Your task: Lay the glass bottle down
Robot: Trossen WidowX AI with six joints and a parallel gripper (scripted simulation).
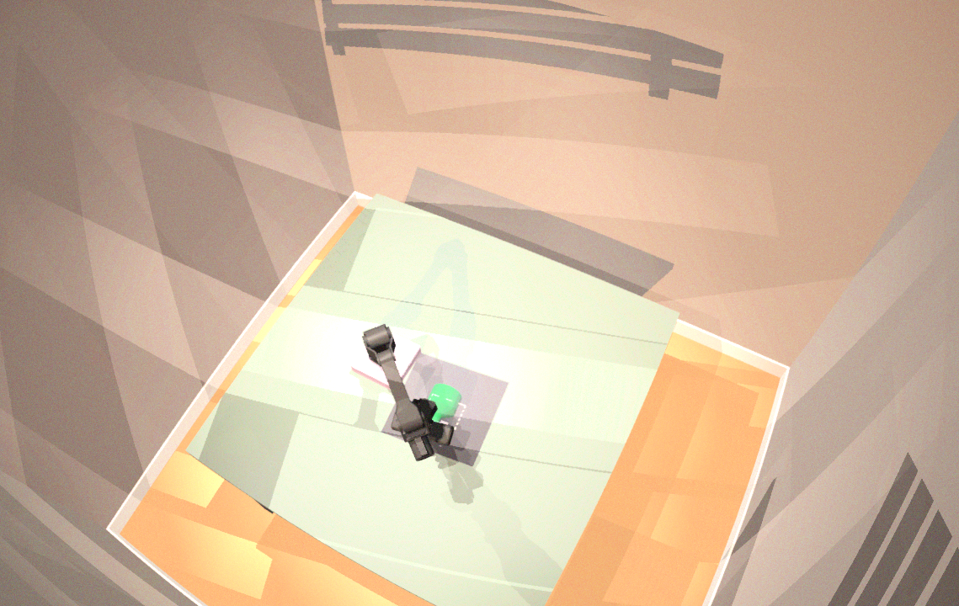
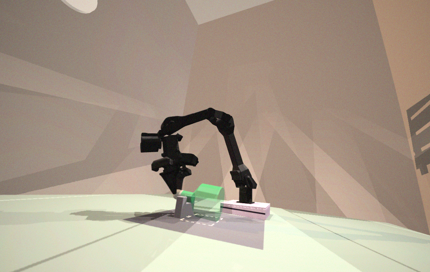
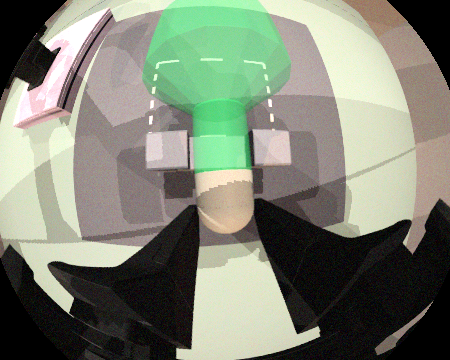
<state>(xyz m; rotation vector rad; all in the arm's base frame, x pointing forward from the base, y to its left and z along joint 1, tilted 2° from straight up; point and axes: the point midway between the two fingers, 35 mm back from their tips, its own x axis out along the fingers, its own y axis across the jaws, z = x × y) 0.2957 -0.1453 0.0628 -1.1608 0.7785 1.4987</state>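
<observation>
My gripper tip is 50 mm to the right of the green glass bottle and 10 mm past it. Round my gripper tip: dark grey mat: 110 mm to the left, 60 mm below, 20 mm behind.
</observation>
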